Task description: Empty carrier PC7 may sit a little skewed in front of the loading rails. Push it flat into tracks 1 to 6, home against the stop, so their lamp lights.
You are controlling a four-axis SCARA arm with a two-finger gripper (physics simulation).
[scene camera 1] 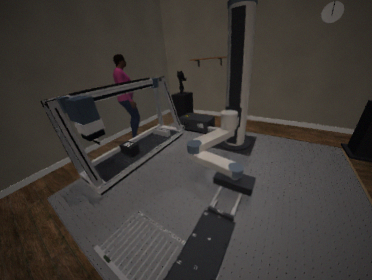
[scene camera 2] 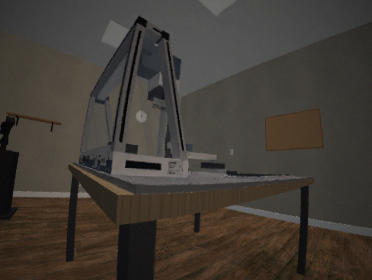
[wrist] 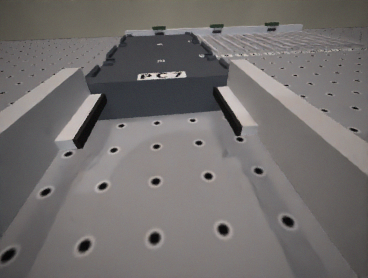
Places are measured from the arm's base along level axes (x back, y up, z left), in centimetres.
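Where they show: gripper, fingertip midpoint: (scene camera 1: 221,210) (scene camera 2: 231,171) (wrist: 159,81); arm's base, link origin: (scene camera 1: 233,143).
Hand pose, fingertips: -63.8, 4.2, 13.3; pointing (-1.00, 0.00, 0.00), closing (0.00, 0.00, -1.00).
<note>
Each offset is from my fingertips to the centre of the thing, as dx, dy, dz. "spot": to the spot under its first point. Level surfaces: height alone.
Carrier PC7 @[-16.4, -1.4, +0.1] (scene camera 1: 205,245) (wrist: 160,52) is a long dark grey tray lying flat, its labelled end towards my gripper (scene camera 1: 223,210) (wrist: 159,81). The gripper is shut with a gap between its fingers and nothing held; both fingertips are at the carrier's near end face. The carrier looks nearly straight in the wrist view. Its far end is at or very near the white stop @[spot: -36.2, -1.8, -20.2] (wrist: 245,29); a small gap there cannot be judged. Three dark green lamps (wrist: 159,28) (wrist: 216,25) (wrist: 271,23) on the stop look alike and unlit. The tracks under the carrier are hidden.
More white loading rails @[spot: -26.6, -2.9, -21.0] (scene camera 1: 140,245) (wrist: 260,42) lie beside the carrier. A gantry frame (scene camera 1: 112,89) (scene camera 2: 129,85) stands on the perforated table @[dy -2.9] (scene camera 1: 305,200), with a small black box @[spot: +8.1, +8.7, -65.1] (scene camera 1: 130,148) inside. The arm's column (scene camera 1: 245,75) stands behind. A person in pink (scene camera 1: 121,82) is beyond the gantry.
</note>
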